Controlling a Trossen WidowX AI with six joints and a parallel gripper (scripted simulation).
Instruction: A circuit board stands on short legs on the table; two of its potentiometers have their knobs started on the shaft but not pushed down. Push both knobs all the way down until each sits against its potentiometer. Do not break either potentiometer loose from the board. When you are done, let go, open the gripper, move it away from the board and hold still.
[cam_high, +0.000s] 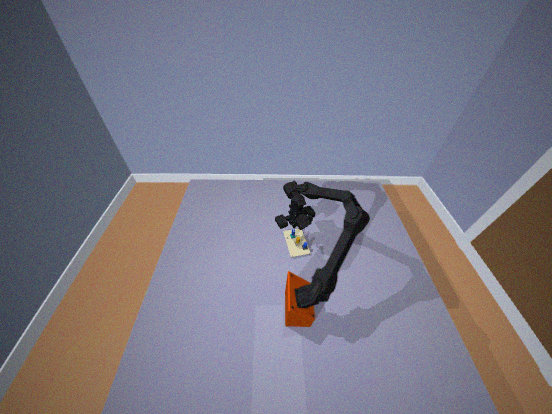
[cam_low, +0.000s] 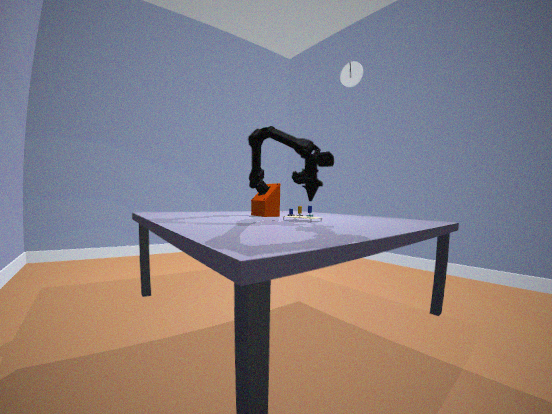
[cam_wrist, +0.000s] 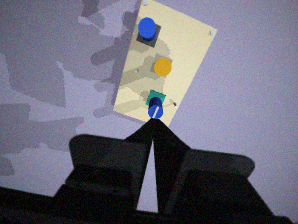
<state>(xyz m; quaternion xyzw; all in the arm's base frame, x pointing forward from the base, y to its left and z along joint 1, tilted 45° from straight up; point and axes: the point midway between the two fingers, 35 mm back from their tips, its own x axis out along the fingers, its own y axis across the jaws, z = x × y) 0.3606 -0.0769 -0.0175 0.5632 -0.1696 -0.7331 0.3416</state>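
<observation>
The blue knob lies 30 mm below my gripper tip. Round my gripper tip: yellow knob 50 mm behind, 20 mm to the right, 40 mm below.
</observation>
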